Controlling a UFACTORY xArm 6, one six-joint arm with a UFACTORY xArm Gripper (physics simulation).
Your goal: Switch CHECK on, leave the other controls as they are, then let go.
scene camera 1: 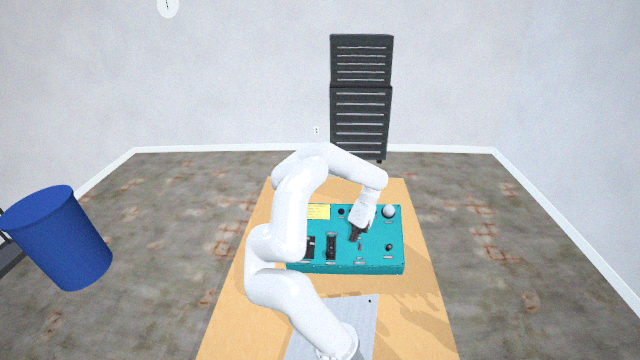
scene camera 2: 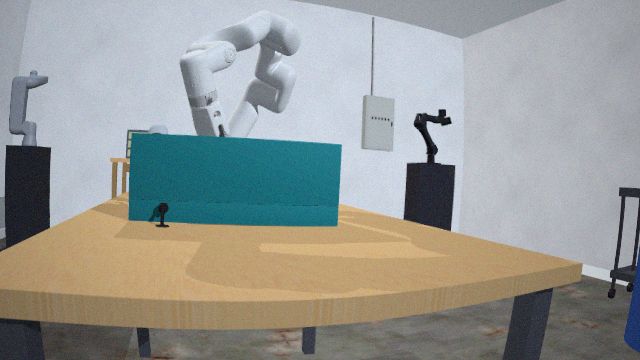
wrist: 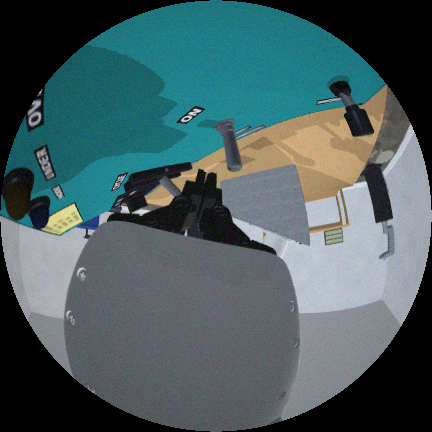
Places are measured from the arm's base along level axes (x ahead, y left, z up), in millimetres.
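Pixels of known places: gripper, fingertip midpoint: (scene camera 1: 352, 241) (wrist: 202, 184); arm's base at its link origin: (scene camera 1: 337, 344) (wrist: 277, 234).
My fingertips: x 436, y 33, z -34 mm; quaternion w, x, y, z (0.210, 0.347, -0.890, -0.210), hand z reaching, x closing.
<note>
For each thing: its top centre in the pictures, then the offset to it from my fingertips. "*": a spot on its surface instead.
- grey toggle lever at its top centre: (wrist: 233, 168) (scene camera 1: 360, 241) dy -33, dx +7, dz -2 mm
- label at a spot on its surface: (wrist: 191, 115) * dy -24, dx +51, dz -28 mm
- black-handled lever at its top centre: (wrist: 369, 128) (scene camera 1: 389, 242) dy -151, dx +28, dz -6 mm
- black slotted control at a spot on its surface: (scene camera 1: 331, 246) * dy +84, dx -14, dz -37 mm
- white dome at a spot on its surface: (scene camera 1: 388, 211) * dy -131, dx +144, dz +64 mm
- blue button at a spot on its surface: (wrist: 39, 212) (scene camera 1: 343, 211) * dy +62, dx +130, dz +39 mm
- yellow card at its top centre: (wrist: 62, 233) (scene camera 1: 313, 208) dy +197, dx +112, dz +48 mm
The teal control panel (scene camera 1: 375, 252) (scene camera 2: 235, 180) (wrist: 225, 60) stands on the wooden table. A grey toggle lever (scene camera 1: 359, 246) (wrist: 230, 145) stands out from its face, with an ON label (wrist: 191, 115) beside its base. The name CHECK is not readable in any view, and which way the lever is thrown is hard to tell. My gripper (scene camera 1: 353, 239) (wrist: 202, 184) is shut and empty. In the wrist view its closed fingertips are beside the lever, with a gap between them. In scene camera 2 the panel hides the fingertips and the lever.
A black-handled lever (scene camera 1: 389, 247) (wrist: 359, 120) stands at the panel's right. A black slotted control (scene camera 1: 331, 246) is left of the toggle. A white dome (scene camera 1: 388, 211), a blue button (scene camera 1: 341, 211) (wrist: 39, 212) and a yellow card (scene camera 1: 318, 211) (wrist: 62, 220) are along the far side.
</note>
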